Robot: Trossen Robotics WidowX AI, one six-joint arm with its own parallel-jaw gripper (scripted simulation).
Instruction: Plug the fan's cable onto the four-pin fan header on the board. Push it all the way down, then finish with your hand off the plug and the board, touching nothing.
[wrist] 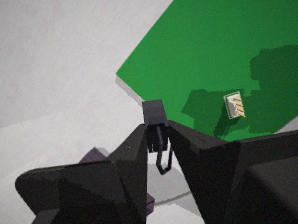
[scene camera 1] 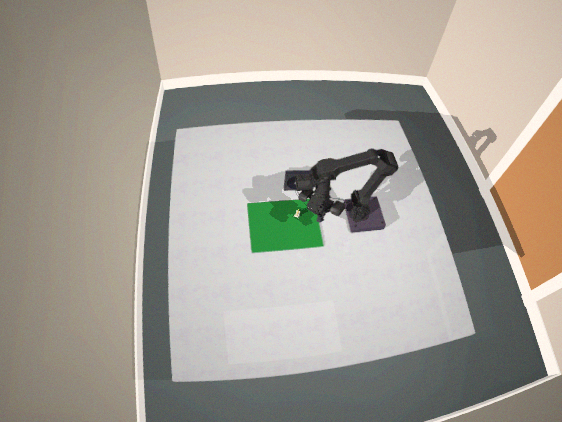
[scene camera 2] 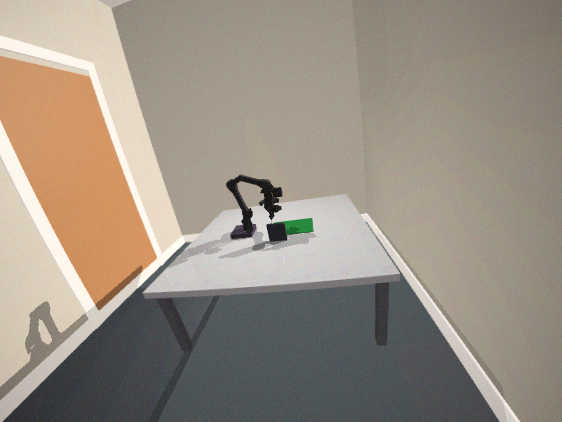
In view: my gripper point(scene camera 1: 320, 216), a dark fan plug point(wrist: 154, 114) and a green board point(scene camera 1: 273, 227).
My gripper also shows in the wrist view point(wrist: 155, 127). The green board is seen too in the wrist view point(wrist: 191, 62).
